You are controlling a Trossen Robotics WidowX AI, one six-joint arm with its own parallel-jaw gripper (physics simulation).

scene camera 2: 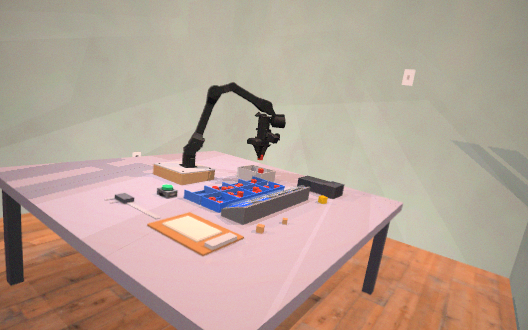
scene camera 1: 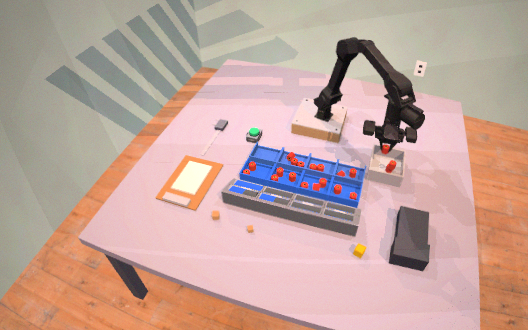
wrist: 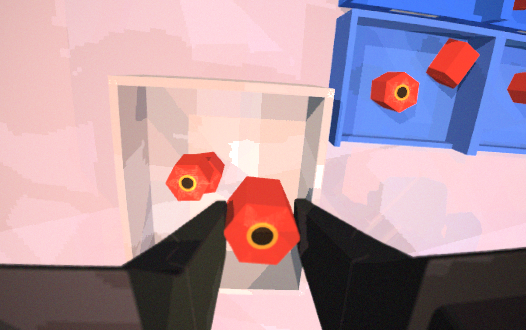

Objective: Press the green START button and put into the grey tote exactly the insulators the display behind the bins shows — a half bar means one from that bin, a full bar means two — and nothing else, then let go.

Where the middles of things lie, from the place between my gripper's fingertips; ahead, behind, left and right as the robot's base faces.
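The white pad (scene camera 2: 192, 228) is 600 mm to the right of my hand, 360 mm ahead of it and 110 mm below it; going by their middles, it is the farthest from my hand of the things named here. The dark box (scene camera 1: 410, 248) sits 250 mm ahead of my hand, 180 mm to the left of it and 90 mm below it. As for the grey tote (wrist: 275, 130), it is 90 mm below my hand, 30 mm behind it and 20 mm to the left of it, which makes the tote, going by their middles, the nearest to my hand of these.
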